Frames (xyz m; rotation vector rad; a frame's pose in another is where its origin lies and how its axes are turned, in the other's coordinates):
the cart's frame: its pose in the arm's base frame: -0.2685 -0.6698 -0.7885 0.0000 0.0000 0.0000
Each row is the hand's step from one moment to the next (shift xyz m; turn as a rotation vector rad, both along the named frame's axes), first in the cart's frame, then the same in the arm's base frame.
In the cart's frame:
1: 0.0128 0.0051 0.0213 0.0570 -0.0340 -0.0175
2: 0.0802 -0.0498 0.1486 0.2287 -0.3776 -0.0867
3: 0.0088 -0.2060 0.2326 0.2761 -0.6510 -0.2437
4: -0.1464 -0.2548 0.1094 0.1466 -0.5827 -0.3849
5: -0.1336 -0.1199 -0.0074 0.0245 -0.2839 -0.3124
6: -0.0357 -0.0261 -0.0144 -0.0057 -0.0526 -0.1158
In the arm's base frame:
1: 0.0128 0.0051 0.0213 0.0570 -0.0340 -0.0175
2: 0.0802 -0.0498 0.1486 0.2287 -0.3776 -0.0867
3: 0.0088 -0.2060 0.2326 0.2761 -0.6510 -0.2437
4: -0.1464 -0.2548 0.1094 0.1466 -0.5827 -0.3849
5: -0.1336 -0.1199 -0.0074 0.0245 -0.2839 -0.3124
6: -0.0357 -0.0261 -0.0144 -0.0057 -0.0526 -0.1158

